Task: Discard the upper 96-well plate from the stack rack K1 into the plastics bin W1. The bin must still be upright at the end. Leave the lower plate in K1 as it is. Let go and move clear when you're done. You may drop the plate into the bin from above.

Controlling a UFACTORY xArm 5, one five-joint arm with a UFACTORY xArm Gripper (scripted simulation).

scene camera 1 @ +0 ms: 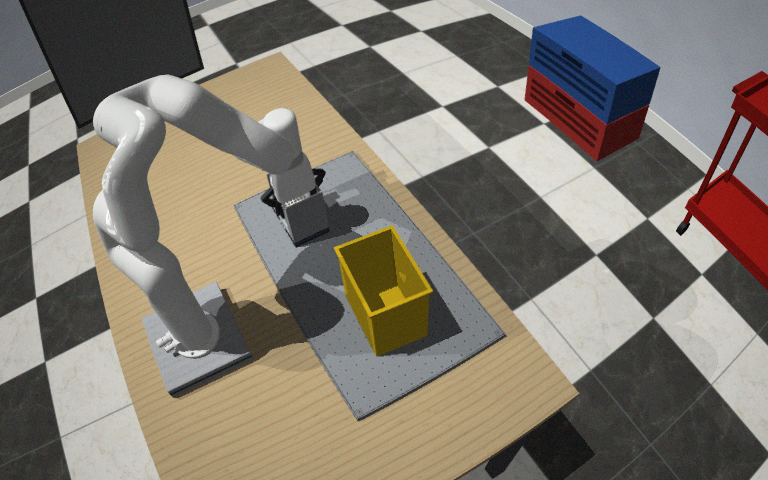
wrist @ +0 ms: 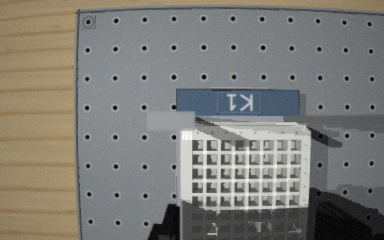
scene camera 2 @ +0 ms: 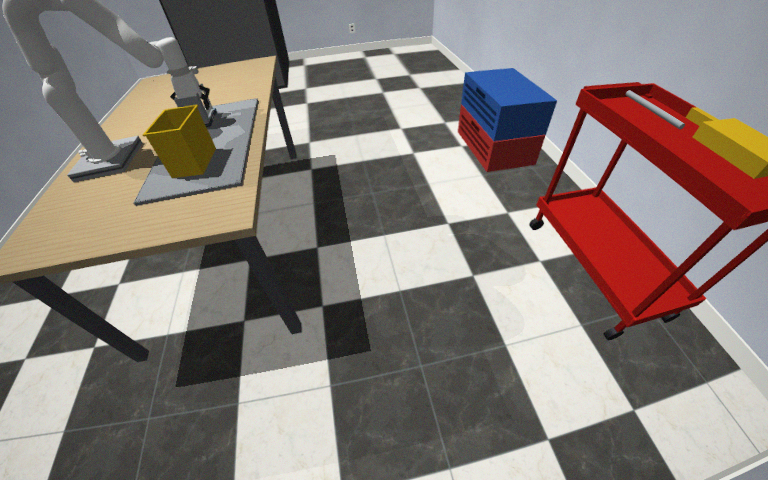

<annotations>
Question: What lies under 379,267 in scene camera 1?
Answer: A yellow plastics bin.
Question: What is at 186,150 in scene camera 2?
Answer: A yellow plastics bin.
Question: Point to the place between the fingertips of the gripper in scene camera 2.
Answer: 198,110
</annotations>
